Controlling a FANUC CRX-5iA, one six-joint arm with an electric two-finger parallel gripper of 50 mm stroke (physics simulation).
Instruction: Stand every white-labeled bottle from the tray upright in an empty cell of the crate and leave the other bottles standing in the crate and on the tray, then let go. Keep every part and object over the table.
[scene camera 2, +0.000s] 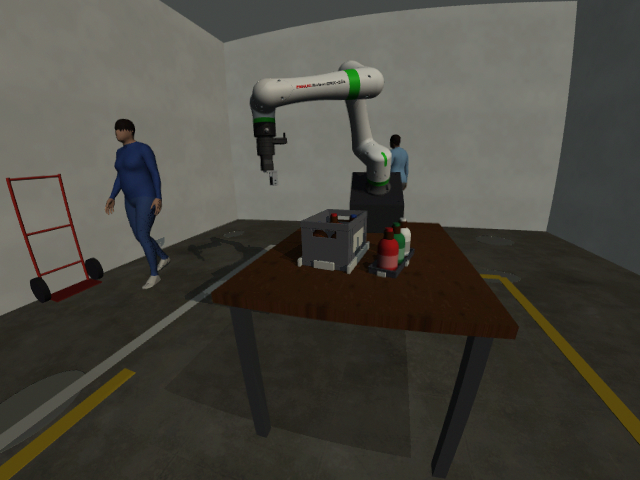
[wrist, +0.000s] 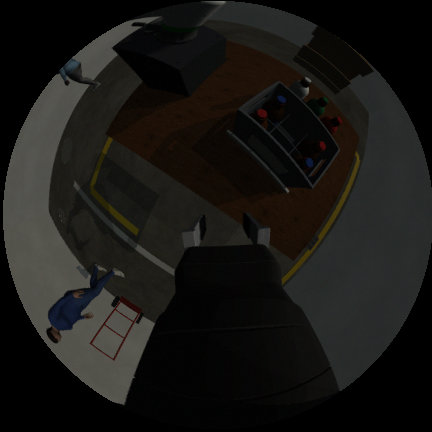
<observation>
In view: the gripper (wrist: 223, 220) and a red bottle (scene camera 2: 387, 255).
</observation>
